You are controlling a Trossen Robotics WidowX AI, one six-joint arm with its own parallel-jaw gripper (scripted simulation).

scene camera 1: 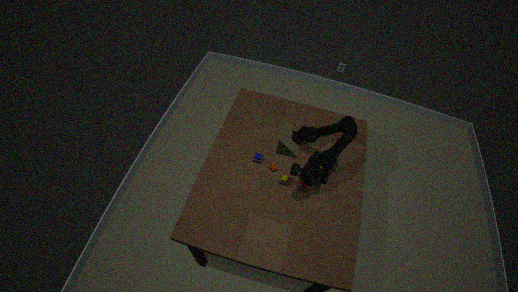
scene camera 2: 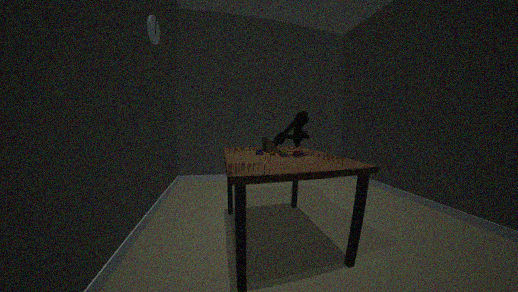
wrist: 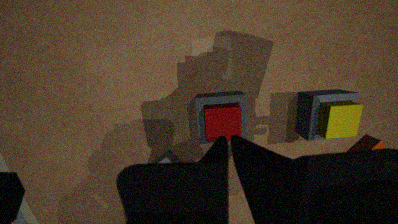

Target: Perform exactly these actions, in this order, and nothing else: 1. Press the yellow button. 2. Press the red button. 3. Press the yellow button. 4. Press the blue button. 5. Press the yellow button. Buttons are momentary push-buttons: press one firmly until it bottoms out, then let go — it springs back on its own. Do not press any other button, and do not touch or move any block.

My gripper is shut and holds nothing. Further things: a yellow button and a red button.
